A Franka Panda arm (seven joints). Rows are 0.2 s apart.
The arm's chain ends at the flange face. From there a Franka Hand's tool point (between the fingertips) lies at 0.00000 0.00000 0.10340 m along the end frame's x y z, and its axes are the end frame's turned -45 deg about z.
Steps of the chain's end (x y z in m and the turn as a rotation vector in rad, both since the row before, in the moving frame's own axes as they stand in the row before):
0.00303 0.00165 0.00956 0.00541 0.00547 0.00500
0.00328 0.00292 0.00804 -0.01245 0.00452 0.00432
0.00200 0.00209 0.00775 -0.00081 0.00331 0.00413
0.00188 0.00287 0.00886 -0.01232 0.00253 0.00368
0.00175 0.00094 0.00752 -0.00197 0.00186 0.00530
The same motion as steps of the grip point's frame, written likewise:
0.00177 0.00332 0.00956 -0.00004 0.00769 0.00500
-0.00033 0.00562 0.00803 -0.01200 -0.00561 0.00432
0.00012 0.00319 0.00775 -0.00291 0.00177 0.00413
-0.00142 0.00444 0.00885 -0.01050 -0.00692 0.00368
0.00056 0.00218 0.00752 -0.00271 -0.00008 0.00530

